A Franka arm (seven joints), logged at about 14 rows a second.
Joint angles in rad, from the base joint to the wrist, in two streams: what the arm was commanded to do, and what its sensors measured. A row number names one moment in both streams.
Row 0, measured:
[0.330, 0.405, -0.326, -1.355, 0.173, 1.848, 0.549]
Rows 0 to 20, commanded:
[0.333, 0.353, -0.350, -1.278, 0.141, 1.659, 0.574]
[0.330, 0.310, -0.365, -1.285, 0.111, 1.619, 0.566]
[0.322, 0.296, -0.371, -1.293, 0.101, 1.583, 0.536]
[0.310, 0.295, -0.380, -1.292, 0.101, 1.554, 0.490]
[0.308, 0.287, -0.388, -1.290, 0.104, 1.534, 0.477]
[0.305, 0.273, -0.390, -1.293, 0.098, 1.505, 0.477]
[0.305, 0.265, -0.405, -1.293, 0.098, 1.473, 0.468]
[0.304, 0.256, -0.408, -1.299, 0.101, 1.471, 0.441]
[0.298, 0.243, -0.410, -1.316, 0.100, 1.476, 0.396]
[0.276, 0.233, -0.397, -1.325, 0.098, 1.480, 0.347]
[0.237, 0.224, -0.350, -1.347, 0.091, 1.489, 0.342]
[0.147, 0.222, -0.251, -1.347, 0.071, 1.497, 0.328]
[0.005, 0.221, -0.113, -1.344, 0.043, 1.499, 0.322]
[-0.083, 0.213, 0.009, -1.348, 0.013, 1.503, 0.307]
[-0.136, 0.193, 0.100, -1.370, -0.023, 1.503, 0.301]
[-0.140, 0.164, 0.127, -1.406, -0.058, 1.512, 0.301]
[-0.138, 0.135, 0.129, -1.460, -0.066, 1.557, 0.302]
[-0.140, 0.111, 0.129, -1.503, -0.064, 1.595, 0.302]
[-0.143, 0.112, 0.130, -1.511, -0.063, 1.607, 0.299]
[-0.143, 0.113, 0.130, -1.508, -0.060, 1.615, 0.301]
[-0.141, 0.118, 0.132, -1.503, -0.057, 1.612, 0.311]
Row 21, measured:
[-0.120, 0.149, 0.115, -1.457, -0.048, 1.585, 0.312]
